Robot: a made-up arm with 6 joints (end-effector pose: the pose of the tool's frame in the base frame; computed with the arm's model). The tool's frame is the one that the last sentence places. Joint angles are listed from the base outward.
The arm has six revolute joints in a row. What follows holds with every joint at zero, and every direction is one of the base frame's.
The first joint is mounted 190 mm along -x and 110 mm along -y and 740 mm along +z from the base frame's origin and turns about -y.
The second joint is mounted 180 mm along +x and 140 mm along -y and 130 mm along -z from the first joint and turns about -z.
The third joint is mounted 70 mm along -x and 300 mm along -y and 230 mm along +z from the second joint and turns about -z.
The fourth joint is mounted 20 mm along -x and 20 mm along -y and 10 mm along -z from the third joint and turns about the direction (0.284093, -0.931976, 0.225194).
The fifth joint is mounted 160 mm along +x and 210 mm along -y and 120 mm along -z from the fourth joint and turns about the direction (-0.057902, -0.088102, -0.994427).
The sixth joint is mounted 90 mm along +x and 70 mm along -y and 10 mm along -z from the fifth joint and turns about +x.
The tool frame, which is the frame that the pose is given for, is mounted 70 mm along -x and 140 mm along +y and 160 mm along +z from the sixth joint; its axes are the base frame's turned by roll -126.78, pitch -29.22 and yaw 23.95 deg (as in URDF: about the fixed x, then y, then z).
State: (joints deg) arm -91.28 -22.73 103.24 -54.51 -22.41 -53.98
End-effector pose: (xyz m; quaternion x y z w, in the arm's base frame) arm -0.2573 -0.5149 0.6629 -0.3984 0.4933 0.7681 0.0890
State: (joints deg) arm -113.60 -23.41 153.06 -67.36 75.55 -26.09
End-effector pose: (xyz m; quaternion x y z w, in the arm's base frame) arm -0.2570 -0.4012 0.8065 -0.2215 -0.5968 -0.1771 0.7506
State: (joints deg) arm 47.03 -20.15 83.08 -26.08 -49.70 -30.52
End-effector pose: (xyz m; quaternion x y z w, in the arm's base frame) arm -0.1413 -0.6393 0.8295 -0.8295 -0.2599 -0.3307 0.3673
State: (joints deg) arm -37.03 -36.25 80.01 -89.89 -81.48 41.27
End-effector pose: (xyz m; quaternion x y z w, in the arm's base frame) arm -0.0974 -0.8146 0.6276 -0.0904 0.5847 0.1022 0.7997
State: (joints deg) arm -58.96 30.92 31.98 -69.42 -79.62 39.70
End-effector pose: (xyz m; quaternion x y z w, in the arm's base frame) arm -0.3191 -0.7282 0.9292 -0.2267 0.6344 0.0161 0.7388
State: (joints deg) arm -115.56 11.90 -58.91 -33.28 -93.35 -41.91
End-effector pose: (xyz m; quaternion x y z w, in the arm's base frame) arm -0.2238 -0.7279 0.5638 0.3175 -0.2736 0.3003 0.8568
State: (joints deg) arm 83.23 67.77 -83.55 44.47 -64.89 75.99
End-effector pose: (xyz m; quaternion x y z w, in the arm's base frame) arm -0.4702 -0.4695 1.0044 -0.2551 -0.9435 0.1757 0.1180
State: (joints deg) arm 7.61 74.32 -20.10 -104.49 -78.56 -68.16
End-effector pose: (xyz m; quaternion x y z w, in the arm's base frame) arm -0.5902 -0.2149 0.8793 -0.6130 -0.2380 0.2843 0.6977
